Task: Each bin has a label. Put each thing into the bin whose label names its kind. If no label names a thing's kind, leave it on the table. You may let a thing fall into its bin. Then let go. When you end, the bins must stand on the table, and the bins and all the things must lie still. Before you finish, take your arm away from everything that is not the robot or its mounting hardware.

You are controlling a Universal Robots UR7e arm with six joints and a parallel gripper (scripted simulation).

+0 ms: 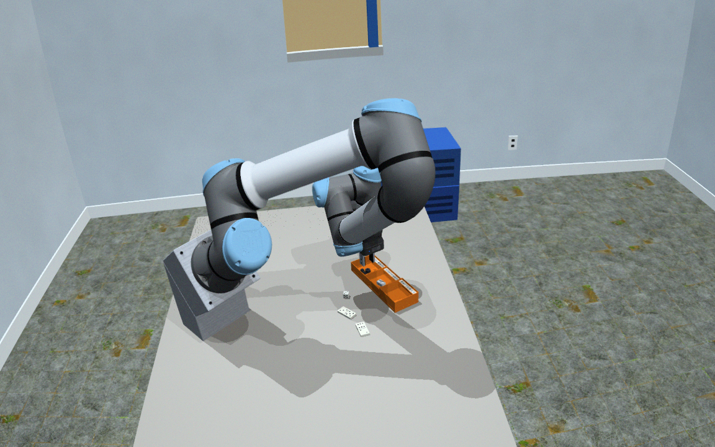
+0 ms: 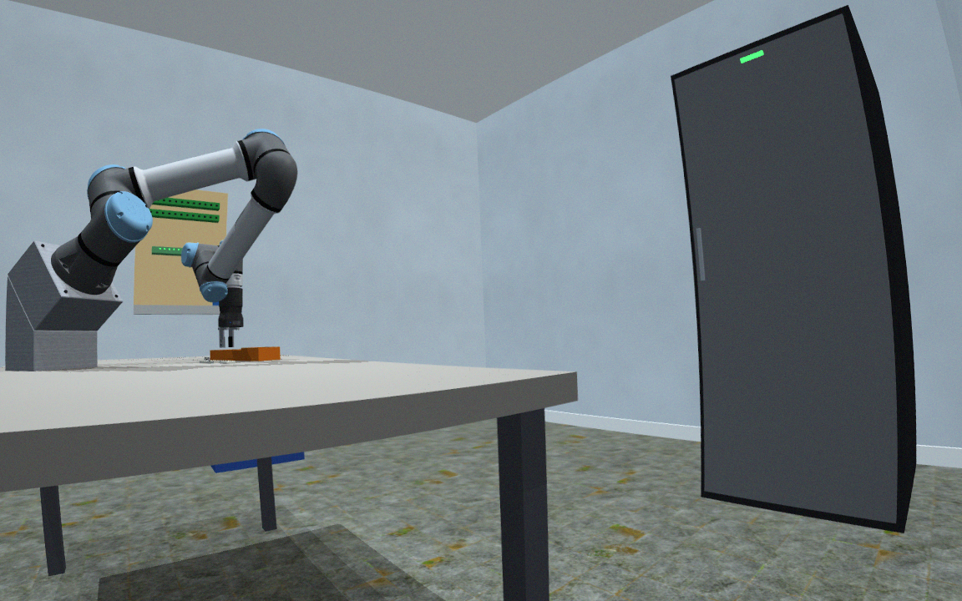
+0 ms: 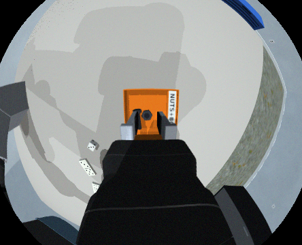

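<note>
Now: the black nut 5 cm below my hand. Round my hand: white die: 11 cm behind, 7 cm to the right, 5 cm below; black bolt: 5 cm below, 2 cm behind; grey piece: 8 cm to the right, 4 cm below.
</note>
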